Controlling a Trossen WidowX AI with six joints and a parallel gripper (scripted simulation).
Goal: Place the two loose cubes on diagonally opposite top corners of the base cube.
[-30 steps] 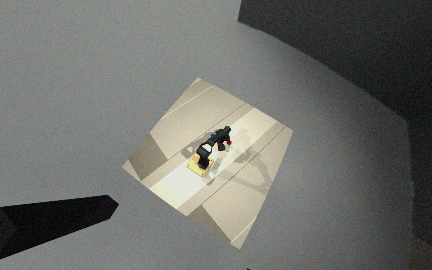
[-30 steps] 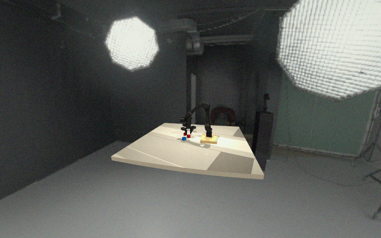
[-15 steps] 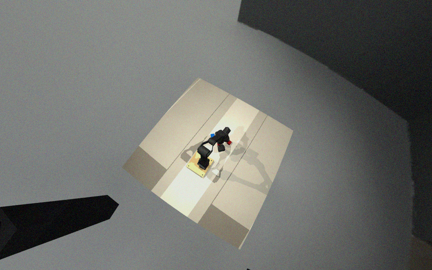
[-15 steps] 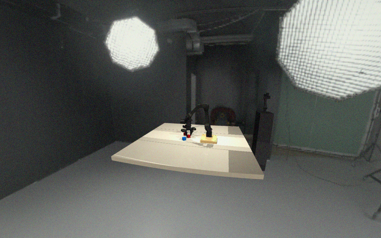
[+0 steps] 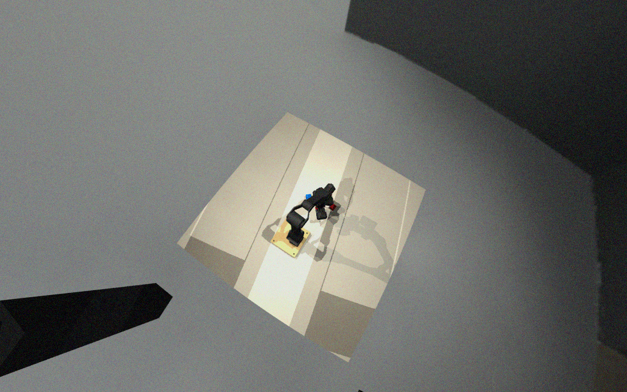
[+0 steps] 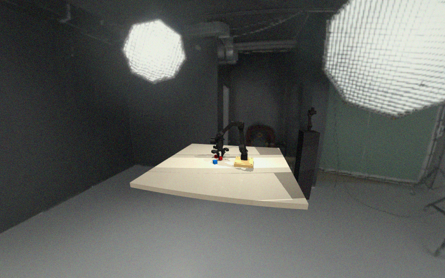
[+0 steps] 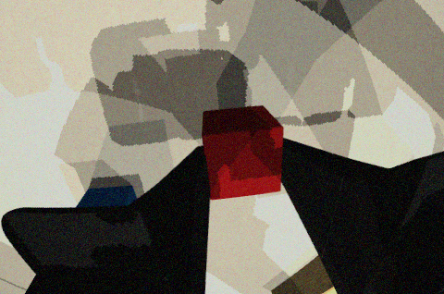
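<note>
The blue base cube is 9 cm to the left of my gripper tip, 4 cm ahead of it and 1 cm below it.
</note>
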